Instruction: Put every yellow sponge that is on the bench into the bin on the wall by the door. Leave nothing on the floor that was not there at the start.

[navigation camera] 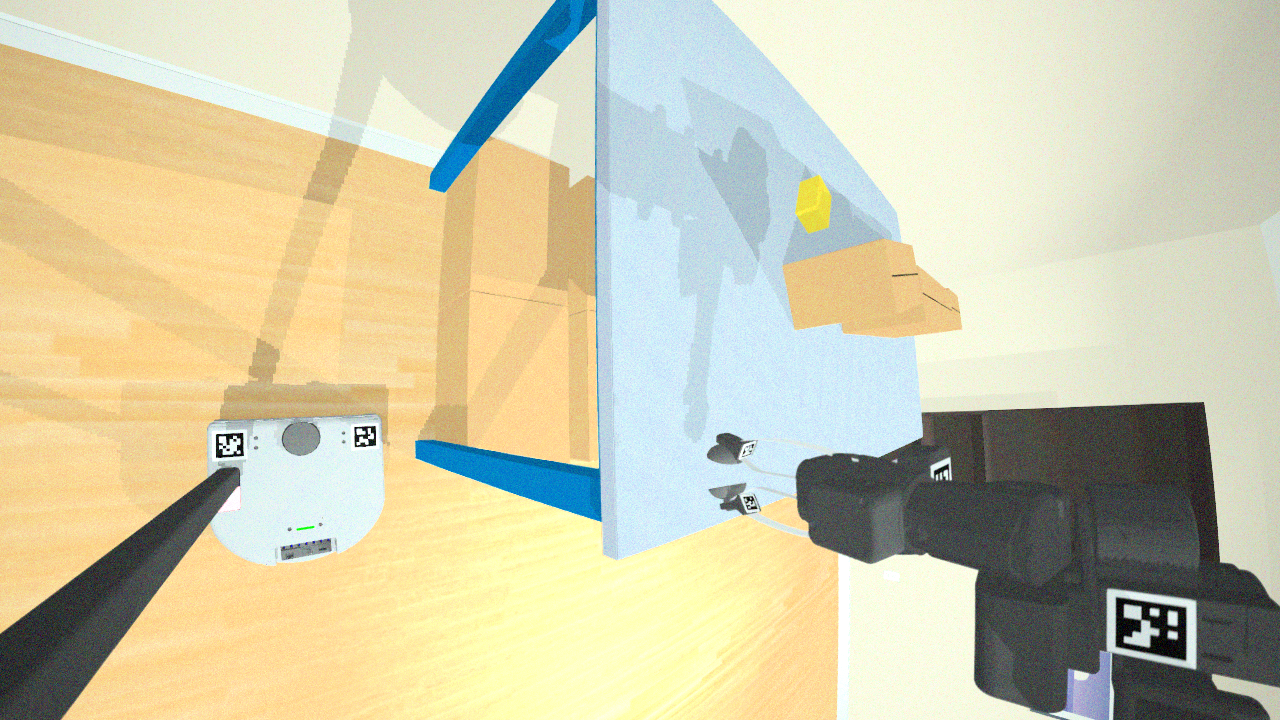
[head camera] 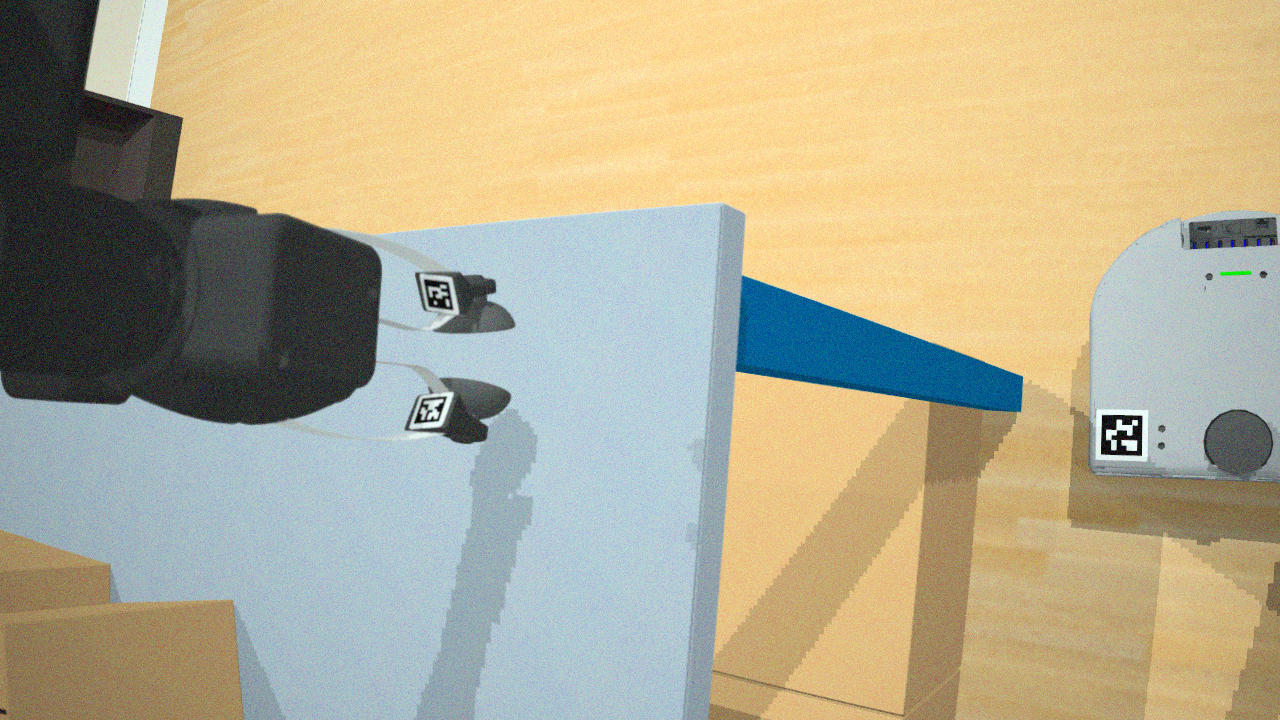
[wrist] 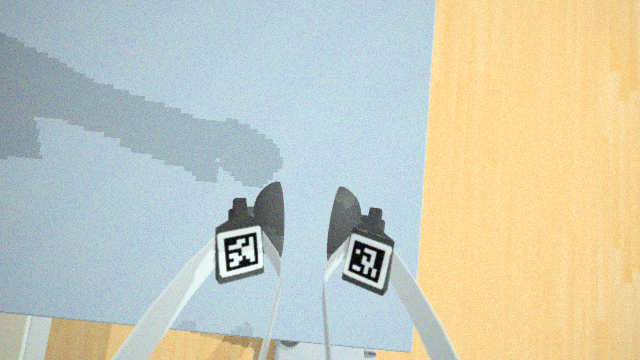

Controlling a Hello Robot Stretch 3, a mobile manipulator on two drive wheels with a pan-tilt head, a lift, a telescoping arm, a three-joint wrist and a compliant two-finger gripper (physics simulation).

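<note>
A yellow sponge lies on the pale blue bench, beside the cardboard boxes in the navigation view. It does not show in the head or wrist view. My gripper is partly open, with nothing between its fingers. It hangs over the bench near one end, well apart from the sponge, and the boxes lie between them to one side. A dark brown open box shows at the upper left of the head view, partly behind my arm; I cannot tell whether it is the bin.
Cardboard boxes stand on the bench. More boxes stand below it, beside a blue leg. My base is on the wood floor. A dark brown structure shows behind my wrist.
</note>
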